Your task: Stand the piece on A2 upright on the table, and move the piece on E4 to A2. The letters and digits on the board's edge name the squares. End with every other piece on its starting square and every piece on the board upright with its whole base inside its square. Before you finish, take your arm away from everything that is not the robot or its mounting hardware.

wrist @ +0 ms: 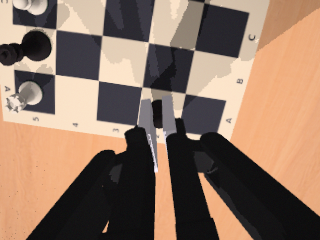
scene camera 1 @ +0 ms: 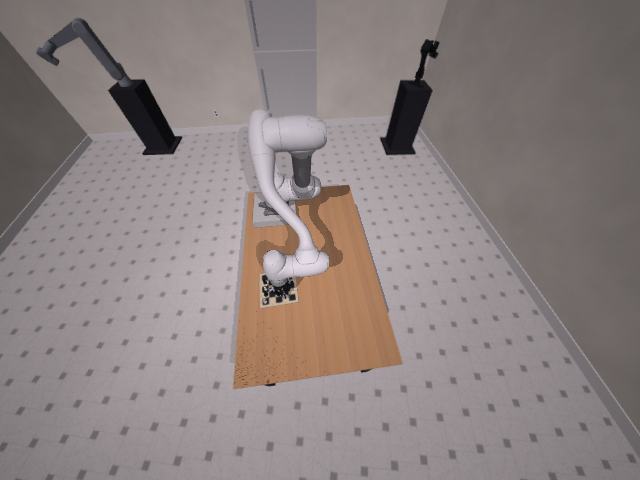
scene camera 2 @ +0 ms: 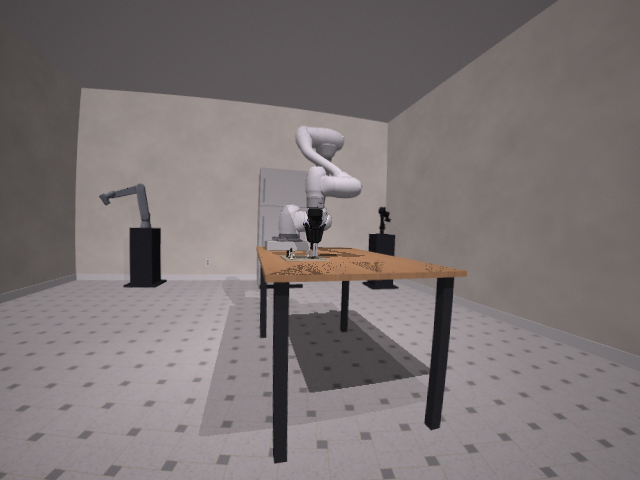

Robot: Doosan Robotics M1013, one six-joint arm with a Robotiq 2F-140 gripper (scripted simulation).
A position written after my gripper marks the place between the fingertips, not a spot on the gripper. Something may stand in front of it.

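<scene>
That is my gripper [wrist: 158, 112], and here too is a small chessboard [wrist: 100, 68].
</scene>
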